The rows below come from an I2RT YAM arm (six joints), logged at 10 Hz.
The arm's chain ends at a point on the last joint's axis. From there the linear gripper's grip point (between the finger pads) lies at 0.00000 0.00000 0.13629 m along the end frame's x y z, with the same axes.
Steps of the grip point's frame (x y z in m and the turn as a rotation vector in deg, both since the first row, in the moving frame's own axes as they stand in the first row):
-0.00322, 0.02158, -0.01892, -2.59, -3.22, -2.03
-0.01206, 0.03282, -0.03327, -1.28, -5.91, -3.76
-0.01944, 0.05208, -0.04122, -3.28, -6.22, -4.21
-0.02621, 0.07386, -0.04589, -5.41, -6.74, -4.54
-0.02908, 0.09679, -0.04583, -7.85, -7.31, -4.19
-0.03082, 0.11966, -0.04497, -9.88, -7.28, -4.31
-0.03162, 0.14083, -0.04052, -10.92, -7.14, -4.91
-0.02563, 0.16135, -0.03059, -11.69, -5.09, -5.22
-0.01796, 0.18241, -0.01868, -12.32, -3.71, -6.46
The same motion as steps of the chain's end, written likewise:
0.00432, 0.01529, -0.01857, -2.59, -3.22, -2.03
0.00186, 0.02932, -0.03251, -1.28, -5.91, -3.76
-0.00498, 0.04376, -0.04020, -3.28, -6.22, -4.21
-0.01076, 0.06042, -0.04434, -5.41, -6.74, -4.54
-0.01249, 0.07761, -0.04345, -7.85, -7.31, -4.19
-0.01453, 0.09571, -0.04186, -9.88, -7.28, -4.31
-0.01591, 0.11439, -0.03700, -10.92, -7.14, -4.91
-0.01490, 0.13326, -0.02723, -11.69, -5.09, -5.22
-0.01087, 0.15292, -0.01526, -12.32, -3.71, -6.46

